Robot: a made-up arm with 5 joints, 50 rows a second.
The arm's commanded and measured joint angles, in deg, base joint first. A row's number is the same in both.
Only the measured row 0 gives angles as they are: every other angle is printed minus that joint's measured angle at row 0.
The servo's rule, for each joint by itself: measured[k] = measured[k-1] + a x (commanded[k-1-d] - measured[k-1]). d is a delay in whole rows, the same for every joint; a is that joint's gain. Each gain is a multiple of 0.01, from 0.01 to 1. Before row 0 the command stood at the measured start. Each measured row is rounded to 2 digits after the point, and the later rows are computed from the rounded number. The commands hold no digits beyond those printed.
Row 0, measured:
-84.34, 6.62, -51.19, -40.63, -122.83
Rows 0 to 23, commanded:
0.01, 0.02, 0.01, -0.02, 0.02
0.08, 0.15, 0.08, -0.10, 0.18
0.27, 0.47, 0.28, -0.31, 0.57
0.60, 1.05, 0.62, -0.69, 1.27
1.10, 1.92, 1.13, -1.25, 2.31
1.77, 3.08, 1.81, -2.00, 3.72
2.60, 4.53, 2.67, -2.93, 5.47
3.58, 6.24, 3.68, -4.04, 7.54
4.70, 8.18, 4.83, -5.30, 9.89
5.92, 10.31, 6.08, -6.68, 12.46
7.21, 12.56, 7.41, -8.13, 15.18
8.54, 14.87, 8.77, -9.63, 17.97
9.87, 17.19, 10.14, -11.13, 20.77
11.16, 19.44, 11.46, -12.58, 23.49
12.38, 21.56, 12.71, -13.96, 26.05
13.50, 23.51, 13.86, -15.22, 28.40
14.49, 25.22, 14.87, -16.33, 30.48
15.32, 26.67, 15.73, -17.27, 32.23
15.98, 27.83, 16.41, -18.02, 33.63
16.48, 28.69, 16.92, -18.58, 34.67
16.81, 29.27, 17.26, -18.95, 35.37
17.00, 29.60, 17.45, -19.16, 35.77
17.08, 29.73, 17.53, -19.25, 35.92
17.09, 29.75, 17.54, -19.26, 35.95
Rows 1 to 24, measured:
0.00, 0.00, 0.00, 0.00, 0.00
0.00, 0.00, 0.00, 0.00, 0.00
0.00, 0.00, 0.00, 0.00, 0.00
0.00, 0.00, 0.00, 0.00, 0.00
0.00, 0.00, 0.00, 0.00, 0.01
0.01, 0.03, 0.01, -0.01, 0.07
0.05, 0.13, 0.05, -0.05, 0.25
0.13, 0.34, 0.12, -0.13, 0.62
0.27, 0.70, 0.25, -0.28, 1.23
0.48, 1.25, 0.45, -0.50, 2.13
0.78, 2.00, 0.74, -0.82, 3.33
1.17, 2.98, 1.12, -1.24, 4.85
1.66, 4.18, 1.60, -1.77, 6.66
2.26, 5.59, 2.18, -2.41, 8.75
2.95, 7.19, 2.86, -3.15, 11.06
3.73, 8.96, 3.63, -3.99, 13.55
4.59, 10.85, 4.48, -4.92, 16.15
5.51, 12.83, 5.39, -5.92, 18.79
6.47, 14.84, 6.34, -6.97, 21.40
7.45, 16.83, 7.32, -8.04, 23.92
8.44, 18.76, 8.30, -9.12, 26.28
9.40, 20.58, 9.27, -10.18, 28.42
10.32, 22.25, 10.20, -11.20, 30.30
11.18, 23.73, 11.07, -12.16, 31.87
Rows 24 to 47, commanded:
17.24, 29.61, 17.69, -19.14, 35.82
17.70, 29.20, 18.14, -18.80, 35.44
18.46, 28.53, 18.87, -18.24, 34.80
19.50, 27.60, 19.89, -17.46, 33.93
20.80, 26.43, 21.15, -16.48, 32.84
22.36, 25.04, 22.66, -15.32, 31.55
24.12, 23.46, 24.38, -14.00, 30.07
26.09, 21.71, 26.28, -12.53, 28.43
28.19, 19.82, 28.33, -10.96, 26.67
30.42, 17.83, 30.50, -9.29, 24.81
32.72, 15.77, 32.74, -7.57, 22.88
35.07, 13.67, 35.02, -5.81, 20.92
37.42, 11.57, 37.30, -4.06, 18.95
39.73, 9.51, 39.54, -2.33, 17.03
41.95, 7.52, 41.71, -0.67, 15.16
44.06, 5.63, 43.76, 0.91, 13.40
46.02, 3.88, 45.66, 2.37, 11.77
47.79, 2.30, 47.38, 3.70, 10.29
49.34, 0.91, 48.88, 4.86, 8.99
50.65, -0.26, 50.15, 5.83, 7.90
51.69, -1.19, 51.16, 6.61, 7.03
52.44, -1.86, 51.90, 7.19, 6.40
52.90, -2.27, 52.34, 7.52, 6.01
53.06, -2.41, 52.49, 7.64, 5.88
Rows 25 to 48, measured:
11.97, 25.00, 11.87, -13.04, 33.13
12.67, 26.06, 12.60, -13.84, 34.08
13.29, 26.90, 13.24, -14.54, 34.74
13.82, 27.56, 13.80, -15.15, 35.18
14.30, 28.03, 14.31, -15.67, 35.41
14.78, 28.30, 14.81, -16.08, 35.42
15.30, 28.35, 15.34, -16.36, 35.20
15.89, 28.18, 15.93, -16.50, 34.74
16.58, 27.78, 16.61, -16.50, 34.06
17.39, 27.15, 17.40, -16.35, 33.16
18.33, 26.30, 18.31, -16.04, 32.05
19.42, 25.24, 19.35, -15.58, 30.75
20.65, 23.99, 20.52, -14.98, 29.28
22.02, 22.57, 21.82, -14.24, 27.67
23.52, 21.01, 23.24, -13.37, 25.95
25.14, 19.32, 24.77, -12.39, 24.14
26.86, 17.54, 26.40, -11.31, 22.27
28.66, 15.69, 28.11, -10.14, 20.38
30.52, 13.81, 29.88, -8.91, 18.50
32.42, 11.93, 31.68, -7.63, 16.66
34.32, 10.08, 33.50, -6.33, 14.90
36.21, 8.29, 35.30, -5.03, 13.24
38.05, 6.59, 37.07, -3.74, 11.71
39.81, 5.01, 38.77, -2.50, 10.34

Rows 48 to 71, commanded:
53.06, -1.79, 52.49, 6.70, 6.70
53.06, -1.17, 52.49, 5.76, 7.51
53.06, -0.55, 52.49, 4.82, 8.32
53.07, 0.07, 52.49, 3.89, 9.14
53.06, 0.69, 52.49, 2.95, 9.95
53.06, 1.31, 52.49, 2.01, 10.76
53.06, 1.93, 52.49, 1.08, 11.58
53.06, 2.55, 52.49, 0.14, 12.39
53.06, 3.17, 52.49, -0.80, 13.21
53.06, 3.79, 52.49, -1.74, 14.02
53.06, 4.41, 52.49, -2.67, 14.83
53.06, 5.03, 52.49, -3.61, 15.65
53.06, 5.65, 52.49, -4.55, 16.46
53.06, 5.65, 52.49, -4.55, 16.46
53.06, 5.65, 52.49, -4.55, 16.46
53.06, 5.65, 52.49, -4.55, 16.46
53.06, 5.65, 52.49, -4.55, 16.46
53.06, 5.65, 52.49, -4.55, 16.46
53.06, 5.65, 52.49, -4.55, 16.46
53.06, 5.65, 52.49, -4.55, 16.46
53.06, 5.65, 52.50, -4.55, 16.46
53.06, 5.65, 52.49, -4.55, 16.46
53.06, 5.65, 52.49, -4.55, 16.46
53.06, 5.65, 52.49, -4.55, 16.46
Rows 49 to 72, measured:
41.47, 3.58, 40.38, -1.32, 9.15
43.01, 2.33, 41.88, -0.21, 8.16
44.39, 1.27, 43.24, 0.79, 7.39
45.60, 0.42, 44.44, 1.68, 6.85
46.64, -0.09, 45.49, 2.33, 6.80
47.54, -0.34, 46.40, 2.78, 7.06
48.31, -0.39, 47.19, 3.05, 7.51
48.98, -0.28, 47.88, 3.16, 8.10
49.55, -0.06, 48.48, 3.13, 8.77
50.04, 0.26, 49.00, 2.98, 9.49
50.46, 0.64, 49.45, 2.73, 10.24
50.82, 1.08, 49.85, 2.39, 11.01
51.13, 1.56, 50.19, 1.98, 11.80
51.40, 2.07, 50.49, 1.50, 12.60
51.63, 2.61, 50.75, 0.96, 13.40
51.83, 3.17, 50.98, 0.37, 14.21
52.00, 3.74, 51.18, -0.27, 15.02
52.15, 4.18, 51.35, -0.83, 15.54
52.28, 4.52, 51.50, -1.31, 15.87
52.39, 4.78, 51.63, -1.73, 16.08
52.48, 4.98, 51.74, -2.10, 16.22
52.56, 5.13, 51.84, -2.42, 16.31
52.63, 5.25, 51.92, -2.70, 16.36
52.69, 5.34, 51.99, -2.94, 16.40

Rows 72 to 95, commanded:
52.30, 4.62, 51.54, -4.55, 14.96
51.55, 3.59, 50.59, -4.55, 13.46
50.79, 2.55, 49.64, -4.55, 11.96
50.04, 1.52, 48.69, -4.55, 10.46
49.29, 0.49, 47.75, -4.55, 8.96
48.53, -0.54, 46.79, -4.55, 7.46
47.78, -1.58, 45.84, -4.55, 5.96
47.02, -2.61, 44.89, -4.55, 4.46
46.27, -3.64, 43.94, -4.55, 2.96
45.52, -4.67, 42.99, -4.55, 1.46
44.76, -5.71, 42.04, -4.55, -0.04
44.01, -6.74, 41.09, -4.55, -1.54
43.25, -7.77, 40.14, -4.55, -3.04
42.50, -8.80, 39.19, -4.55, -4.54
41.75, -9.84, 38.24, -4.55, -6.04
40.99, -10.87, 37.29, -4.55, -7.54
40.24, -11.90, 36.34, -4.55, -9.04
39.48, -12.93, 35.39, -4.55, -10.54
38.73, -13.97, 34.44, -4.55, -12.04
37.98, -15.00, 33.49, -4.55, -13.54
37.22, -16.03, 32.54, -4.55, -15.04
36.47, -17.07, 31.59, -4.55, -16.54
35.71, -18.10, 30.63, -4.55, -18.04
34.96, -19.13, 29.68, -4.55, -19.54
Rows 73 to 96, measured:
52.74, 5.41, 52.06, -3.15, 16.42
52.78, 5.47, 52.12, -3.33, 16.43
52.82, 5.51, 52.17, -3.49, 16.44
52.85, 5.54, 52.21, -3.63, 16.45
52.77, 5.33, 52.12, -3.75, 15.91
52.60, 4.93, 51.92, -3.85, 15.03
52.35, 4.38, 51.62, -3.94, 13.92
52.03, 3.72, 51.24, -4.02, 12.67
51.65, 2.98, 50.79, -4.09, 11.33
51.21, 2.17, 50.27, -4.15, 9.94
50.73, 1.31, 49.69, -4.20, 8.51
50.21, 0.41, 49.07, -4.25, 7.05
49.66, -0.52, 48.40, -4.29, 5.58
49.08, -1.47, 47.70, -4.32, 4.10
48.48, -2.45, 46.96, -4.35, 2.61
47.85, -3.44, 46.20, -4.38, 1.12
47.21, -4.44, 45.41, -4.40, -0.38
46.55, -5.44, 44.60, -4.42, -1.88
45.88, -6.45, 43.77, -4.44, -3.38
45.20, -7.47, 42.93, -4.45, -4.88
44.51, -8.49, 42.07, -4.46, -6.38
43.81, -9.51, 41.20, -4.47, -7.88
43.10, -10.54, 40.32, -4.48, -9.38
42.38, -11.57, 39.43, -4.49, -10.88

